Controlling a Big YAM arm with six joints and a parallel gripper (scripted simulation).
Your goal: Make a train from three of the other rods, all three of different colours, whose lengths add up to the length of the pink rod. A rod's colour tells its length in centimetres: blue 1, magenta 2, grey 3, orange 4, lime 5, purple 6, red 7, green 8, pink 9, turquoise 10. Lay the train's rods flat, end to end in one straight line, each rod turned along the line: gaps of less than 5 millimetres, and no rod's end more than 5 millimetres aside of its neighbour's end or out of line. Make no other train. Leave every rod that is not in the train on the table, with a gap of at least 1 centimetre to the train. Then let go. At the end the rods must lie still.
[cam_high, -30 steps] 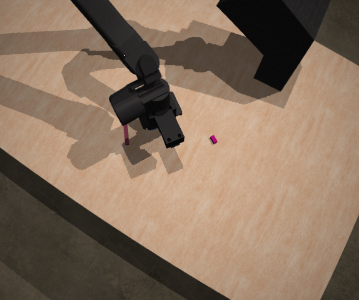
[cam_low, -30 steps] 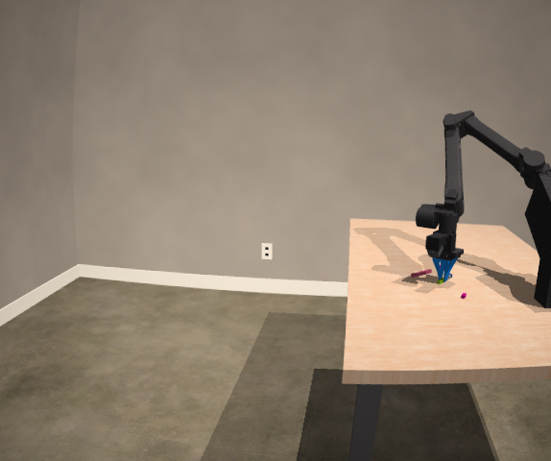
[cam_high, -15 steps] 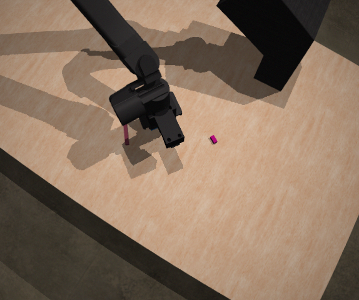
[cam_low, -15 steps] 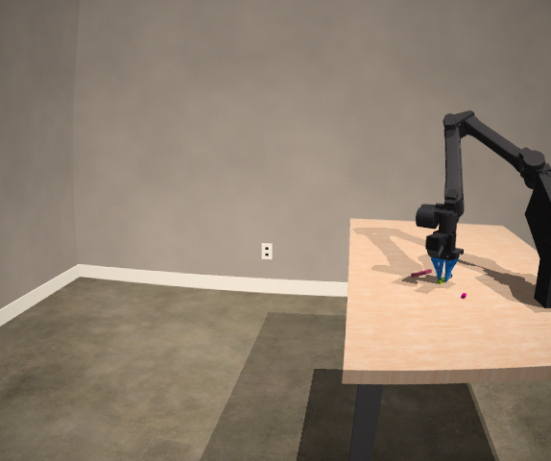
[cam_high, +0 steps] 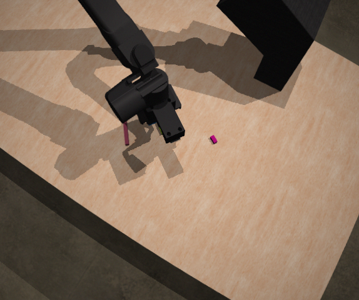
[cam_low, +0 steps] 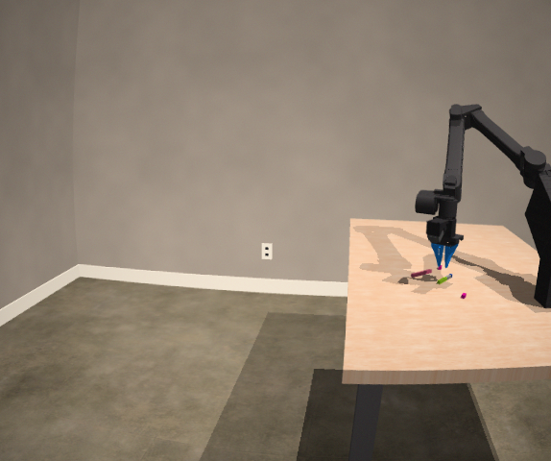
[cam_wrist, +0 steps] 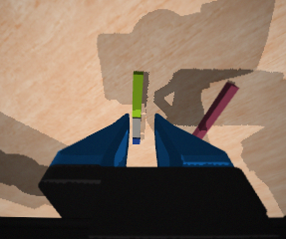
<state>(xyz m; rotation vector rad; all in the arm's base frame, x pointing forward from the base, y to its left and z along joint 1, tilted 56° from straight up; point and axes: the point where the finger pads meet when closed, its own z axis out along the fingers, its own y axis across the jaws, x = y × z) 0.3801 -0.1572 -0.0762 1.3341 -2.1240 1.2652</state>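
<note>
My gripper is now 5 cm above the lime rod and 1 cm to the right of it. Round my hand: grey rod (5 cm below, 3 cm to the right, 3 cm behind); then pink rod (7 cm to the right, 6 cm ahead, 5 cm below); then blue rod (5 cm to the right, 5 cm below, 4 cm behind).
</note>
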